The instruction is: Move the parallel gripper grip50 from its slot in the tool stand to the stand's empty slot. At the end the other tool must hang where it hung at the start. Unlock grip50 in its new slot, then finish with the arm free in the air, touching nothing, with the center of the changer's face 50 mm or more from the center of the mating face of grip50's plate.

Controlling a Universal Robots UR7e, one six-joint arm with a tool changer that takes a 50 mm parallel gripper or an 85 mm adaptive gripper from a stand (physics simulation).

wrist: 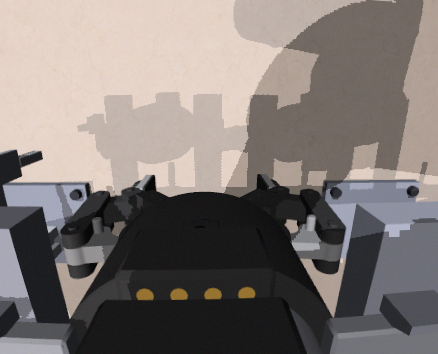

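Places are measured from the arm's base along level axes (x ahead, y left, z up), in metres.
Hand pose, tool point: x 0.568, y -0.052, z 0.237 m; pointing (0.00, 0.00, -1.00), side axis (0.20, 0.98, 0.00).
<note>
After its pixels a point has its place.
The 85 mm adaptive gripper (206, 183), with its dark body and side linkages, fills the middle of the wrist view. It stands between two grey uprights of the tool stand (407, 270) {y 0.002, x 0.546, z 0.219 m}. Its two fingers are apart, with nothing between them. The black changer part (192, 327) at the bottom edge overlaps the gripper's near end, close to a row of gold contacts. The mating faces are hidden, and whether they are locked together cannot be told. A dark finger of grip50 (31, 158) {y -0.192, x 0.515, z 0.058 m} shows at the left edge; its body is outside the view. The stand's empty slot cannot be made out.
Pale back plates with dark bolts stand at the left (37, 197) {y -0.287, x 0.574, z -0.051 m} and right (372, 192) {y 0.162, x 0.663, z -0.051 m}, behind the uprights. Grey blocks flank the changer closely at the lower left (37, 340) {y -0.084, x 0.542, z 0.224 m} and lower right (380, 337) {y -0.008, x 0.558, z 0.225 m}. Shadows of the stand, tools and arm lie on the pale surface beyond.
</note>
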